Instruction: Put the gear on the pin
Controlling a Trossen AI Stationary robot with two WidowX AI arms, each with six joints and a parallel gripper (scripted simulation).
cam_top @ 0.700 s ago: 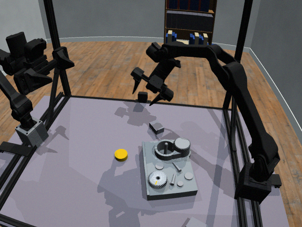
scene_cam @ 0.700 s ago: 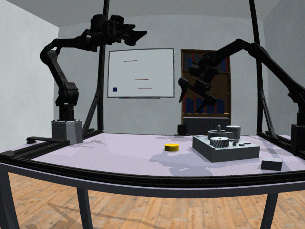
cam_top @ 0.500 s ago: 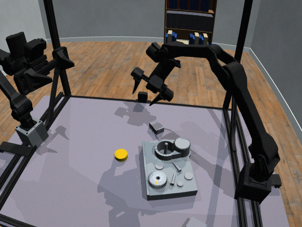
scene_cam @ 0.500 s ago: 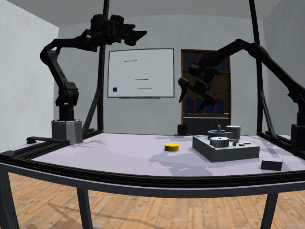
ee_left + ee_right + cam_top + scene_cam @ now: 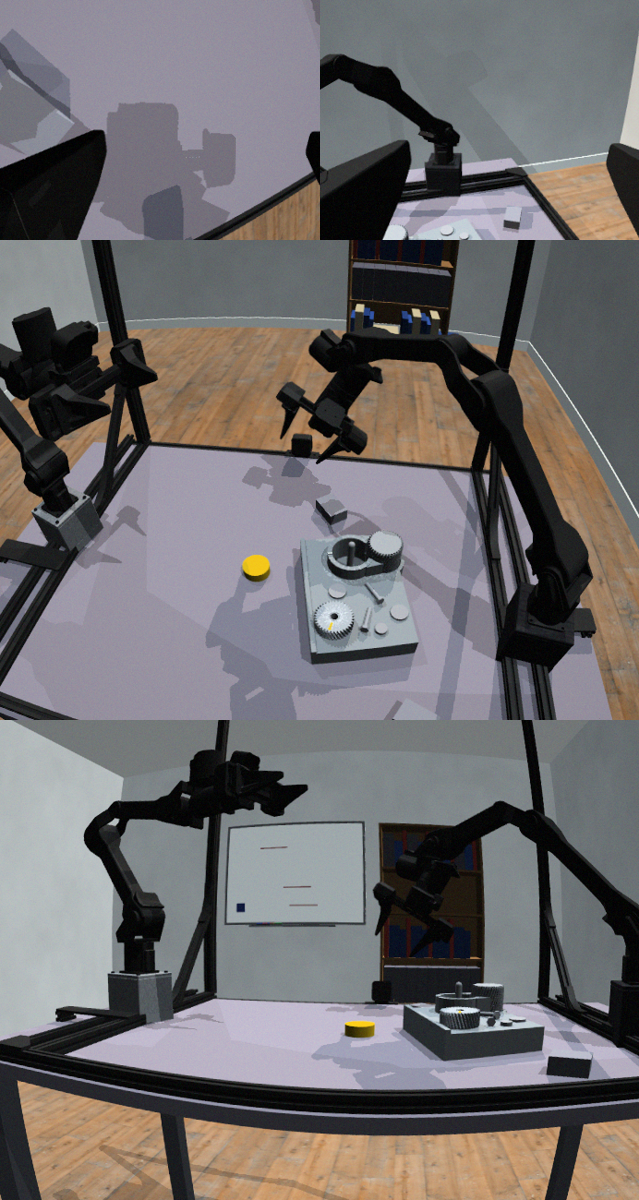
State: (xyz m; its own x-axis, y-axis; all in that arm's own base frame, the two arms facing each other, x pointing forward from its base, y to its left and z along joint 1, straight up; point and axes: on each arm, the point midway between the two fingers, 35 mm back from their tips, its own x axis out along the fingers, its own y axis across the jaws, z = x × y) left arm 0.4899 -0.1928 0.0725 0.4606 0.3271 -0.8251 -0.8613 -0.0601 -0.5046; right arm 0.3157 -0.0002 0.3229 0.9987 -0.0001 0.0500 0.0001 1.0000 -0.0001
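Now: left hand 30 cm short of the gear, 13 cm to the right of it and 12 cm above it. Also, from my left hand: yellow disc: 21 cm ahead, 4 cm to the right, 16 cm below; then pin: 16 cm ahead, 12 cm to the left, 13 cm below.
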